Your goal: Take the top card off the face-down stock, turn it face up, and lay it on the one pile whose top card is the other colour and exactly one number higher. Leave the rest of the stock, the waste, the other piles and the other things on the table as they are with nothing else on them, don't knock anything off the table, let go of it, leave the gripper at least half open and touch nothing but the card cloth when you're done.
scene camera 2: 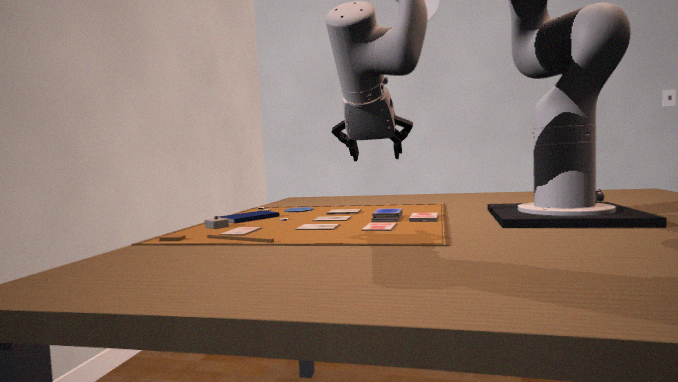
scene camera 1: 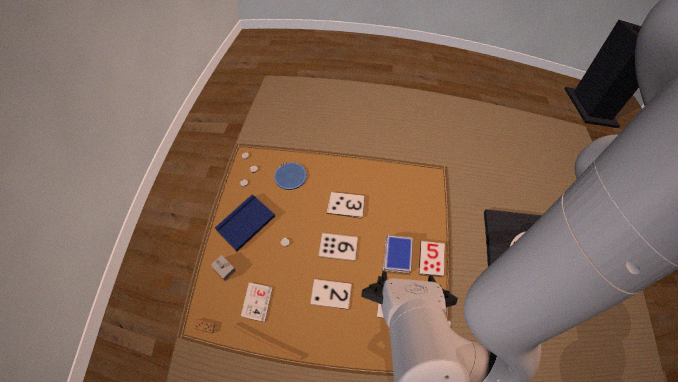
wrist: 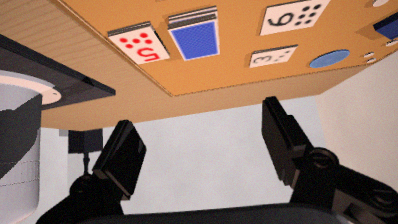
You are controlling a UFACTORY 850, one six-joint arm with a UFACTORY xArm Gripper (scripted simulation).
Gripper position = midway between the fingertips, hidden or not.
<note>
In view: my gripper [scene camera 2: 376, 156] and an orange card cloth [scene camera 1: 403, 200].
My gripper also shows in scene camera 1 [scene camera 1: 406, 280] and in the wrist view [wrist: 197, 125]. The orange card cloth also shows in scene camera 2 [scene camera 2: 349, 231] and in the wrist view [wrist: 239, 36].
</note>
